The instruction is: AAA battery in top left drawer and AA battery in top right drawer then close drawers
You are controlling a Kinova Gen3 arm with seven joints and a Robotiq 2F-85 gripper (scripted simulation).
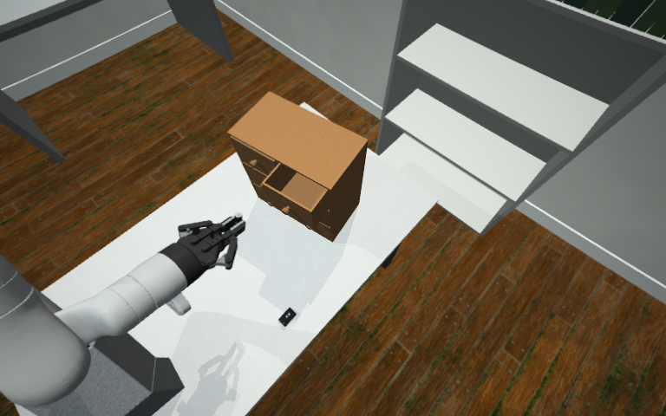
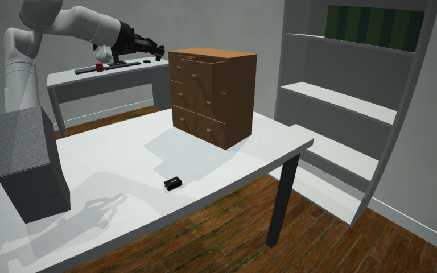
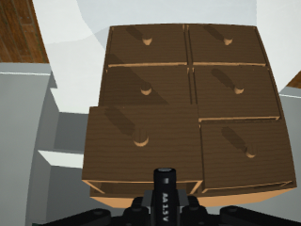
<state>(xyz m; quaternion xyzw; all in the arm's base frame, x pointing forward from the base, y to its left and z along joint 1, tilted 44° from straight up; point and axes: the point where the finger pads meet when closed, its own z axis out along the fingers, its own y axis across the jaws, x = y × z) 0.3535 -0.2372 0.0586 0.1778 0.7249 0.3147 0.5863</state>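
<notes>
Right now the black AA battery is 1 cm below my hand and 1 cm ahead of it. From my hand the other things lie so: blue AAA battery (24 cm ahead, 13 cm to the left, 13 cm below); then black box (36 cm below, 13 cm to the right, 7 cm behind).
</notes>
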